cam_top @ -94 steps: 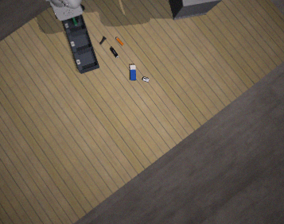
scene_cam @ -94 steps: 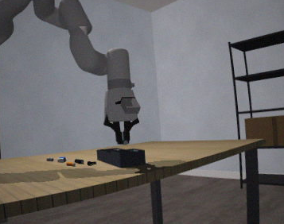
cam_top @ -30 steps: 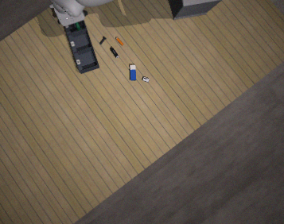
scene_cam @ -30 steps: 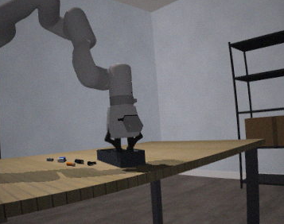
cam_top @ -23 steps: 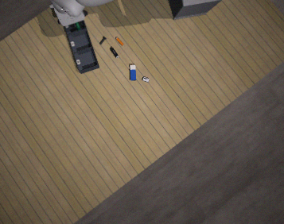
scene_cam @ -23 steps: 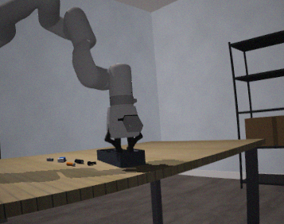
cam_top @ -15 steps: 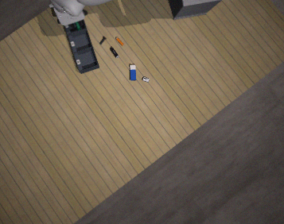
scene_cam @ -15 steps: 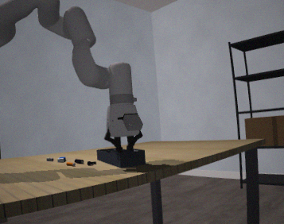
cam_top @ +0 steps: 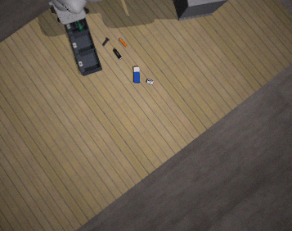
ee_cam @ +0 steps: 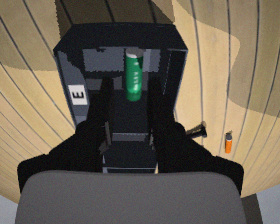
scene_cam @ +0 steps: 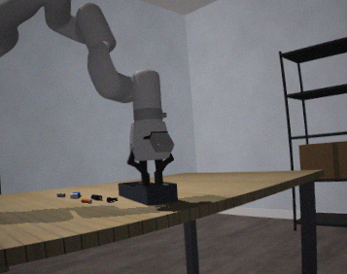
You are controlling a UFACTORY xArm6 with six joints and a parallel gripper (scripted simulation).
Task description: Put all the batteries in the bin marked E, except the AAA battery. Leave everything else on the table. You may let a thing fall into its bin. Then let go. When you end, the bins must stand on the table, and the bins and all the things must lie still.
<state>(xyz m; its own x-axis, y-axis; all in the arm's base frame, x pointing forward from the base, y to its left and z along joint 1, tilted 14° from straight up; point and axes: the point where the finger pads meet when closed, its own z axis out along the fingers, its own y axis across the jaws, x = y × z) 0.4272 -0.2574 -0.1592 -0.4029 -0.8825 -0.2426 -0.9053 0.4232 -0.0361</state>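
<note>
My hand is 40 mm above the green battery. Round my hand: orange battery (90 mm behind, 180 mm to the left, 50 mm below); then dark bin (40 mm ahead, 70 mm to the left, 40 mm below); then black cylindrical battery (40 mm behind, 200 mm to the left, 50 mm below).
</note>
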